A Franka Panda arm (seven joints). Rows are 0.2 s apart.
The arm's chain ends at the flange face. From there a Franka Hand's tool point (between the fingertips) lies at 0.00 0.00 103.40 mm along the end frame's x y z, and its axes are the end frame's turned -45 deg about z.
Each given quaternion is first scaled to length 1.
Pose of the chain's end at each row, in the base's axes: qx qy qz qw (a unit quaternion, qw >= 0); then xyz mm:
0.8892 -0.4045 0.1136 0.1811 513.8 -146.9 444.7
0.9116 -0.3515 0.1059 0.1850 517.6 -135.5 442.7
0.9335 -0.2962 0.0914 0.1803 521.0 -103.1 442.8
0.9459 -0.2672 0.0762 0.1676 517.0 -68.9 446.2
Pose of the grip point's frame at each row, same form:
0.9763 -0.0334 0.0356 0.2108 519.5 -189.7 350.8
0.9767 0.0241 0.0270 0.2114 524.1 -178.1 348.7
0.9758 0.0836 0.0154 0.2016 527.6 -143.5 347.9
0.9761 0.1151 0.0063 0.1840 522.6 -105.9 349.8

